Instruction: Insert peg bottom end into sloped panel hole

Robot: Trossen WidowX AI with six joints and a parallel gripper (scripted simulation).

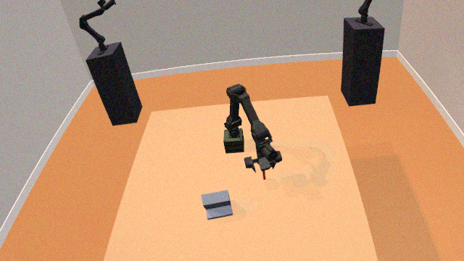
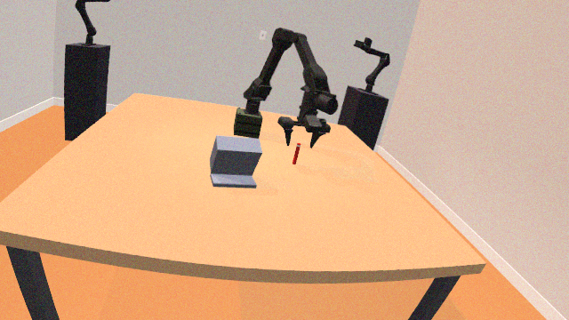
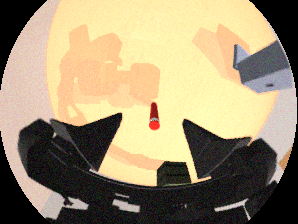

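Right now the red peg is 1 cm below my gripper tip. Also, from my gripper tip: grey-blue sloped panel 25 cm to the right, 17 cm ahead; flat foot 24 cm to the right, 19 cm ahead, 6 cm below.
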